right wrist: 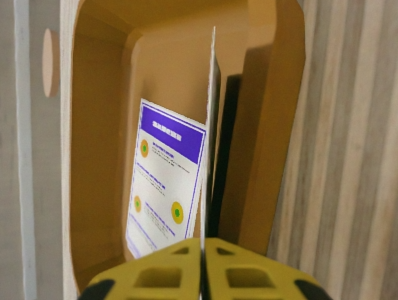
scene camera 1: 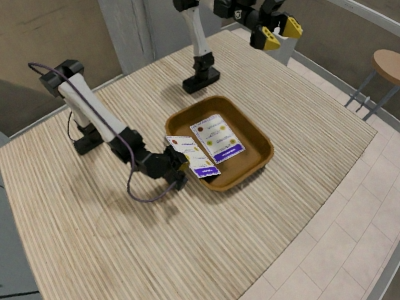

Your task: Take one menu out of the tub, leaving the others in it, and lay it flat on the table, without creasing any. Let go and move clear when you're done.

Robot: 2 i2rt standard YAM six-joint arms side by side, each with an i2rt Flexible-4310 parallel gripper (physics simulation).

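Observation:
A brown tub (scene camera 1: pixel 252 127) (right wrist: pixel 100 150) stands on the table. One white menu with a purple band (scene camera 1: pixel 217 137) (right wrist: pixel 165 172) lies in it. A second menu (scene camera 1: pixel 192 154) (right wrist: pixel 211 100) is tilted at the tub's near-left wall; the right wrist view shows it almost edge-on, running down between the fingertips. A dark flat piece (scene camera 1: pixel 212 177) (right wrist: pixel 227 135) shows beside it; I cannot tell what it is. My right gripper (scene camera 1: pixel 184 167) (right wrist: pixel 202 249) is shut on the tilted menu's edge. My left gripper (scene camera 1: pixel 283 39) is open and empty, high above the table's far side.
The wooden table (scene camera 1: pixel 250 230) extends around the tub and towards the picture's bottom. The left arm's base (scene camera 1: pixel 201 80) stands behind the tub, the right arm's base (scene camera 1: pixel 89 141) to its left. A round stool (scene camera 1: pixel 389 65) stands off the table at the right.

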